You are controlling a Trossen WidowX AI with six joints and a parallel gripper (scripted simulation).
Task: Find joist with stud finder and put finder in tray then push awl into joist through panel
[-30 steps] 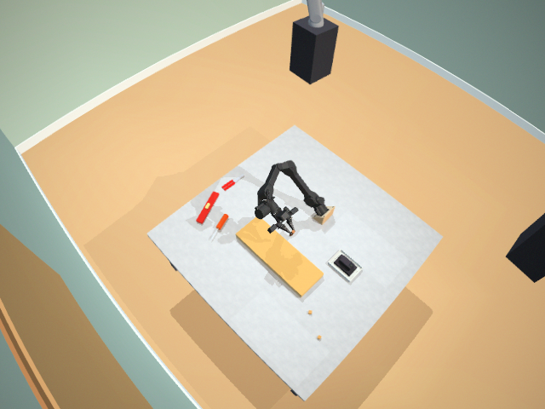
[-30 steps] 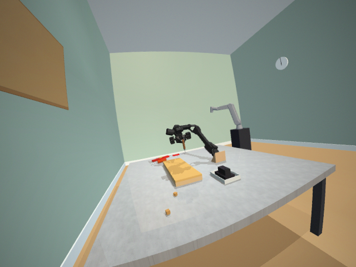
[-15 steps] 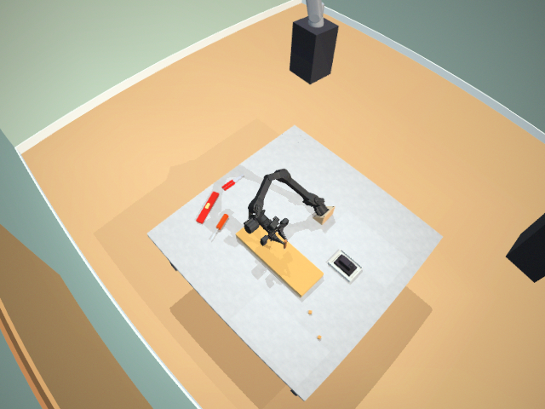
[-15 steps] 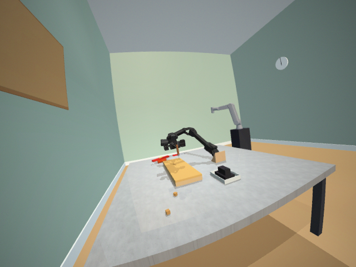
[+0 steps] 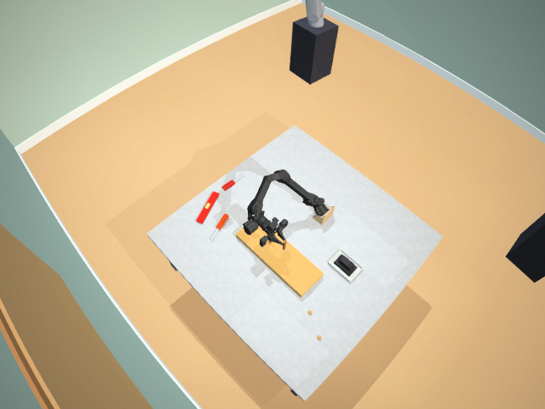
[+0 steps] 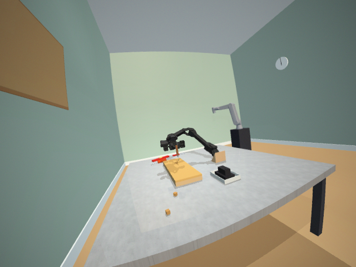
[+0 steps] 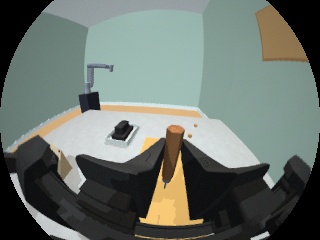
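My gripper tip is 1 cm to the left of the brown-handled awl and 5 cm above it. Also, from my gripper tip: black stud finder (24 cm behind, 28 cm to the left, 15 cm below); then orange-handled screwdriver (18 cm ahead, 39 cm to the right, 19 cm below); then white tray (24 cm behind, 26 cm to the left, 19 cm below).
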